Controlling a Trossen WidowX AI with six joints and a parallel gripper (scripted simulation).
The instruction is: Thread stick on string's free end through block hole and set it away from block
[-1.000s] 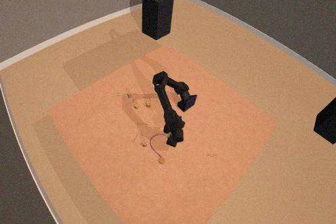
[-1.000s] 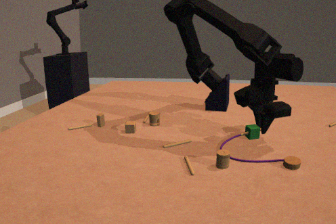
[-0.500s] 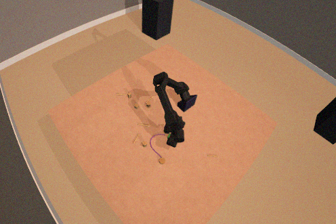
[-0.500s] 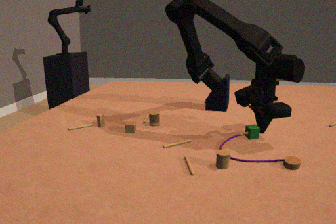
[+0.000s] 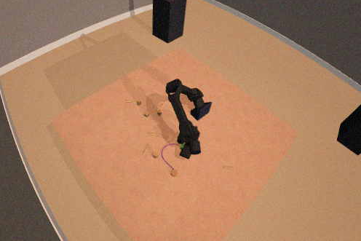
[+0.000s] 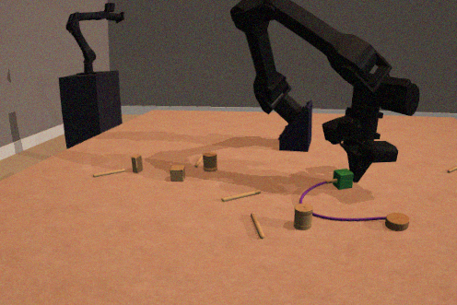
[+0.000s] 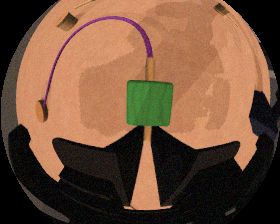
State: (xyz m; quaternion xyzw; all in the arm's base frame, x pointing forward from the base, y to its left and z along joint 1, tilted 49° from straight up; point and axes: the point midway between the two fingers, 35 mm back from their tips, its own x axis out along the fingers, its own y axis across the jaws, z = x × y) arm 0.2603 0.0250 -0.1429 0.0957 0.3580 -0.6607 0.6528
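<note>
My gripper tip is 3 cm to the left of the green block, 1 cm below it and 1 cm short of it. Round my gripper tip: round wooden button (17 cm ahead, 5 cm to the left); then wooden cylinder (17 cm ahead, 11 cm to the right, 1 cm above); then wooden cube (37 cm to the right, 1 cm above).
</note>
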